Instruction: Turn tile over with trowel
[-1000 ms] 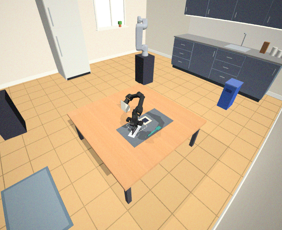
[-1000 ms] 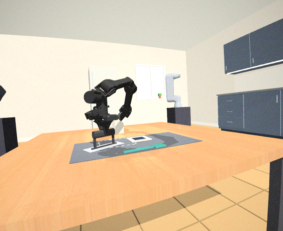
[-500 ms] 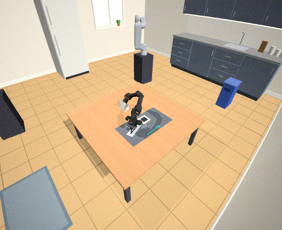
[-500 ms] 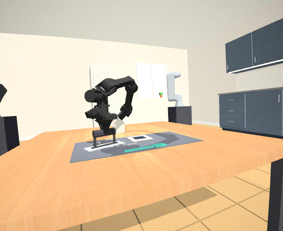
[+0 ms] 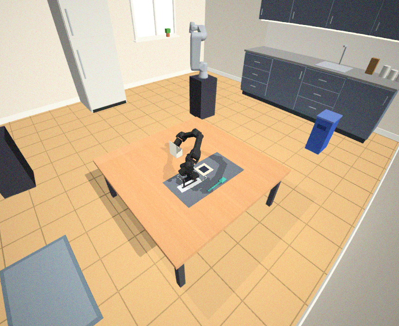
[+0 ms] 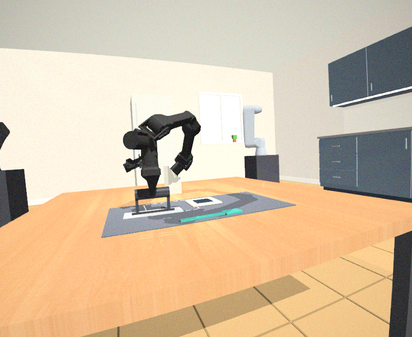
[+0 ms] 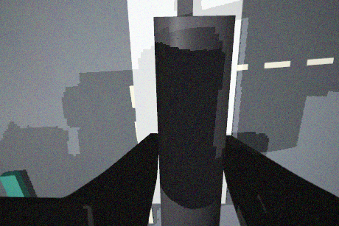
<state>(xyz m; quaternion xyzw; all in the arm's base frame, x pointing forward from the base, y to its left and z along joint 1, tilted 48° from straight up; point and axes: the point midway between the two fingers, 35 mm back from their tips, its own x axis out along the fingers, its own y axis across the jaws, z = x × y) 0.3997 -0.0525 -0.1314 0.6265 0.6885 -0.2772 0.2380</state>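
The trowel is 20 mm to the right of my gripper tip and 30 mm below it. Also, from my gripper tip: teal tool: 130 mm ahead, 200 mm to the left, 60 mm below; then tile: 70 mm behind, 200 mm to the left, 60 mm below; then grey mat: 160 mm to the left, 90 mm below.
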